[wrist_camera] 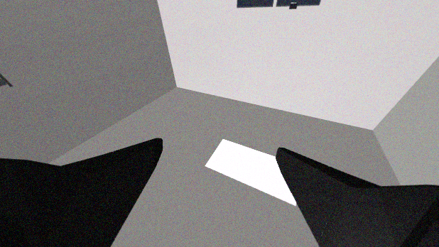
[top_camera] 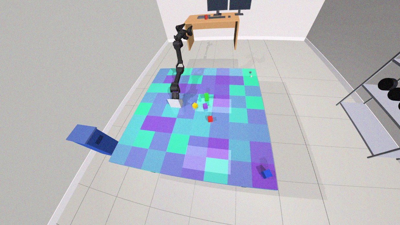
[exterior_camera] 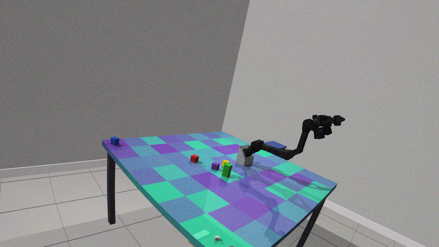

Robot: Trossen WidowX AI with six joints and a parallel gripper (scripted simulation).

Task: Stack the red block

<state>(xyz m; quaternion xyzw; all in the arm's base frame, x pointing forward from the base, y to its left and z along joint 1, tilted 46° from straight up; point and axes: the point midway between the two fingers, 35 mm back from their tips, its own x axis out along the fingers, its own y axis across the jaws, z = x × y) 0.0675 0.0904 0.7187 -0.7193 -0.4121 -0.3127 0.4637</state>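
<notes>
The red block lies 77 cm to the right of my gripper tip, 51 cm below it and 27 cm ahead of it. From my gripper tip the other things lie so: purple block 63 cm to the right, 51 cm below, 20 cm ahead; then blue block 118 cm to the right, 68 cm ahead, 51 cm below; then yellow block 63 cm to the right, 51 cm below, 10 cm ahead.
</notes>
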